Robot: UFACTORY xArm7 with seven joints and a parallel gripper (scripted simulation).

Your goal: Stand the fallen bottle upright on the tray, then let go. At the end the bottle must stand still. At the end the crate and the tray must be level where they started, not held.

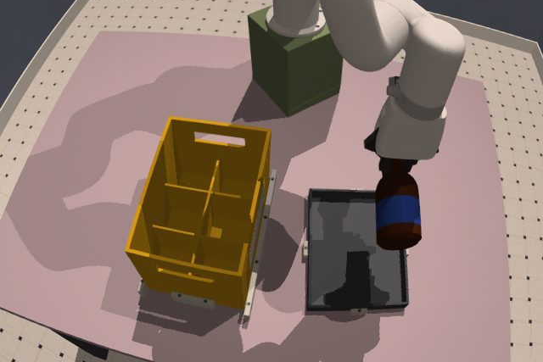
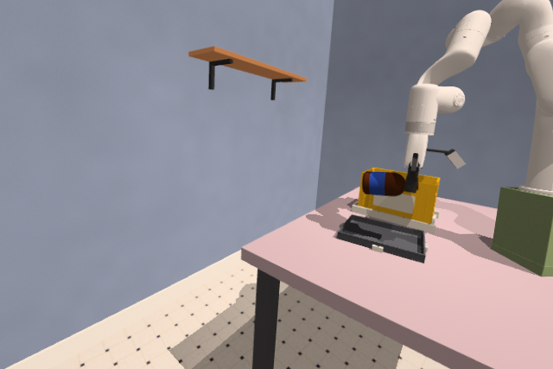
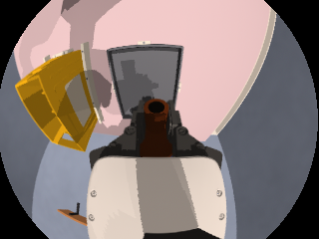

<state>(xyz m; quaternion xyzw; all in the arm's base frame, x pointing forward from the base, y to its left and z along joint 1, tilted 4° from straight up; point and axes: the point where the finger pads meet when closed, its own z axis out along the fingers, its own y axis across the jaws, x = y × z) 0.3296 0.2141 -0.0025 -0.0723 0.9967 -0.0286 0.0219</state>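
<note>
My gripper is now 60 mm short of the brown bottle, 10 mm to the right of it and 10 mm above it. Round my hand: dark tray: 70 mm ahead, 20 mm to the right, 190 mm below; yellow crate: 90 mm ahead, 300 mm to the right, 120 mm below.
</note>
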